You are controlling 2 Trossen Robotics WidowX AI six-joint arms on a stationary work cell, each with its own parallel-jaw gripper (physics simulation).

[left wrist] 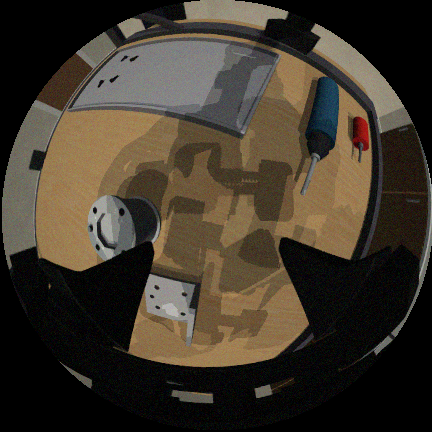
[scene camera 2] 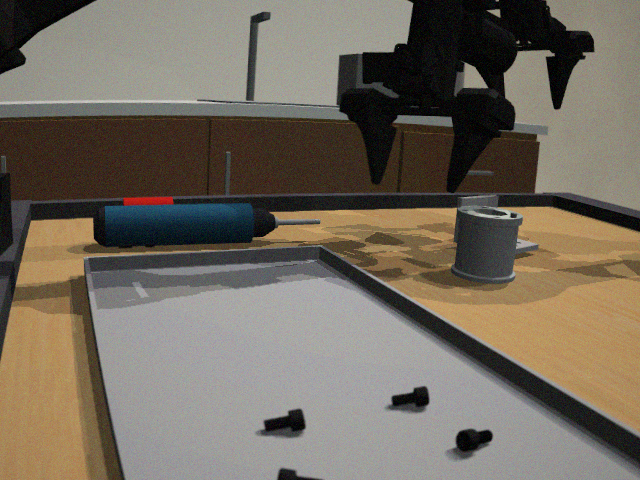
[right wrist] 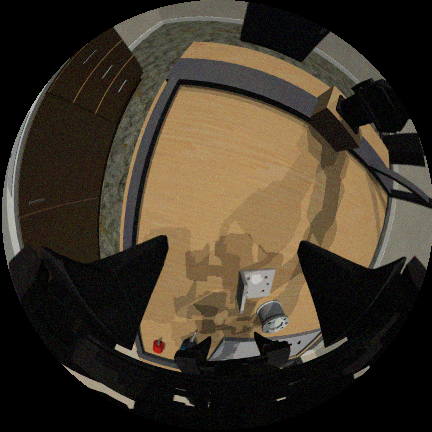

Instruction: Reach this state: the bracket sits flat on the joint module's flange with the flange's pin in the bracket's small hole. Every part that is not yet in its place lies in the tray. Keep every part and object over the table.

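The grey joint module stands upright on the table, flange up; a small dark pin shows at its rim. The L-shaped grey bracket is on the table beside the module, apart from it, one plate flat and one upright. Black screws lie in the grey tray. My left gripper is open and empty above the table, near the module. My right gripper is open and empty, higher and farther back in scene camera 2.
A blue powered driver lies beyond the tray, its thin bit toward the module side. A red screwdriver lies behind it. A brown block sits at the table's dark raised edge.
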